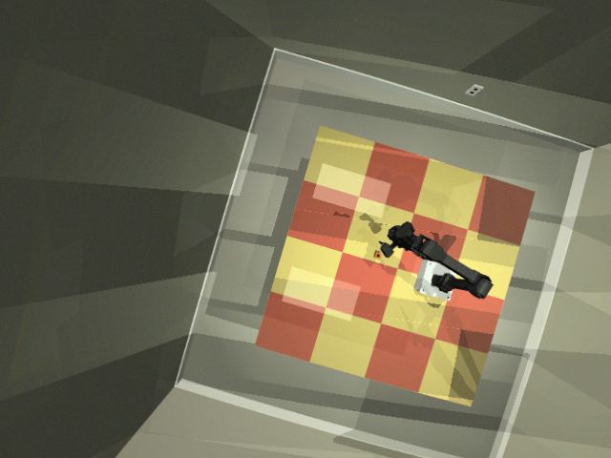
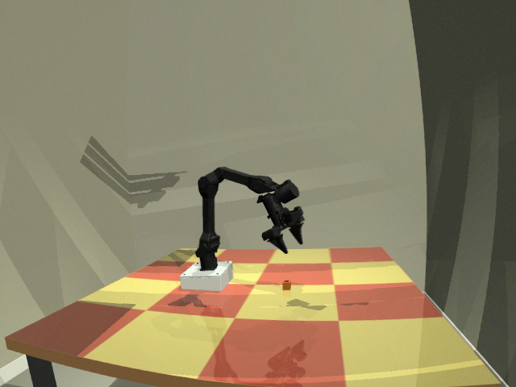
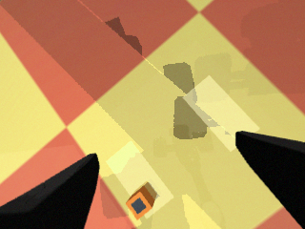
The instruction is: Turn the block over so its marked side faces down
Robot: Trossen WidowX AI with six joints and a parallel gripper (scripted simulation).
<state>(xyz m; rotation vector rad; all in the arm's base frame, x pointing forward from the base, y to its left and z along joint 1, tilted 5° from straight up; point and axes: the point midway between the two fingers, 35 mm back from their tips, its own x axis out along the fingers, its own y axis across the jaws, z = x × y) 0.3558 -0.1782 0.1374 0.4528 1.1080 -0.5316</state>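
Right now the block is 30 mm behind my gripper tip, 110 mm to the left of it and 170 mm below it.
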